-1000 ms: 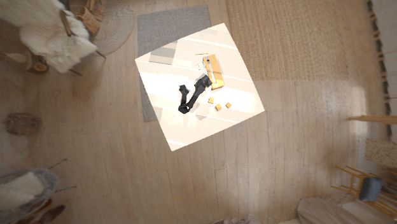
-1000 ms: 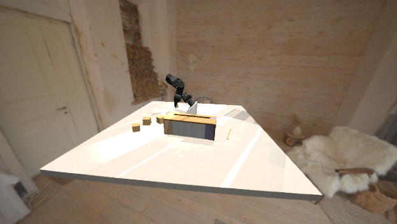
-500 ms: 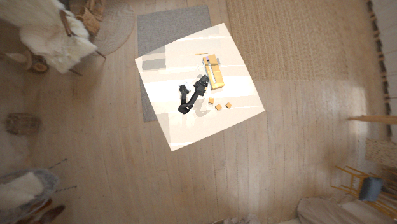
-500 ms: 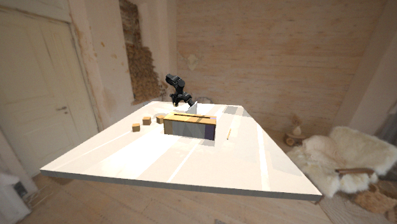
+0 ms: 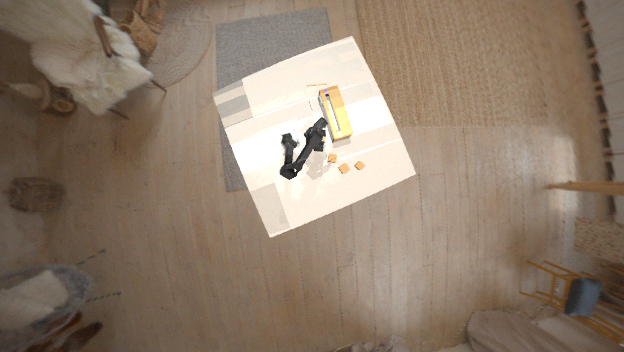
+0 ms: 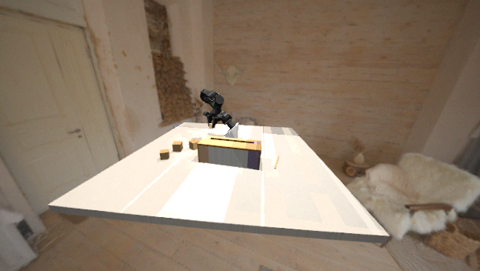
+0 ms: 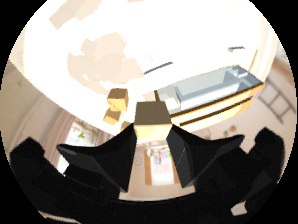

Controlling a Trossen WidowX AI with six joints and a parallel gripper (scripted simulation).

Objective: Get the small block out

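Right now my gripper tip is 10 mm to the right of the tan block, 10 mm below it and 10 mm past it. Round my gripper tip: orange-topped box 190 mm to the left, 110 mm below, 100 mm ahead; thin wooden stick 490 mm to the left, 170 mm below, 70 mm ahead.
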